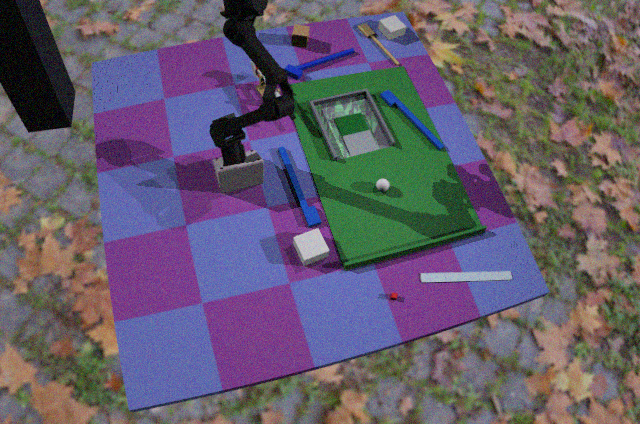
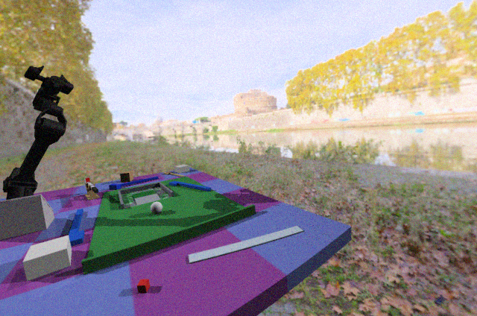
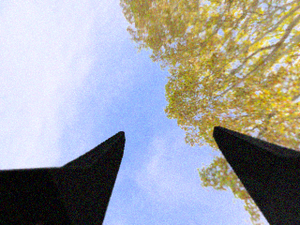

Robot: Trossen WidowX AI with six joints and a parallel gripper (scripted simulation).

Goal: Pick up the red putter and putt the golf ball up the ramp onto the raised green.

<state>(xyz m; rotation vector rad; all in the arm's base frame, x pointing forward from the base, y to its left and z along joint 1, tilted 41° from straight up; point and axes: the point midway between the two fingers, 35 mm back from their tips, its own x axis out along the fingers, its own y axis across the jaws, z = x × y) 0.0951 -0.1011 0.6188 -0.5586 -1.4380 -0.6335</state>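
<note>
My gripper tip is now 630 mm above the tan stand, 130 mm short of it and 20 mm to the left of it. The rest, counted from my gripper tip: white golf ball: 640 mm below, 450 mm to the right, 430 mm ahead; green mat: 660 mm below, 460 mm ahead, 310 mm to the right; brown cube: 630 mm below, 280 mm ahead, 250 mm to the left.
</note>
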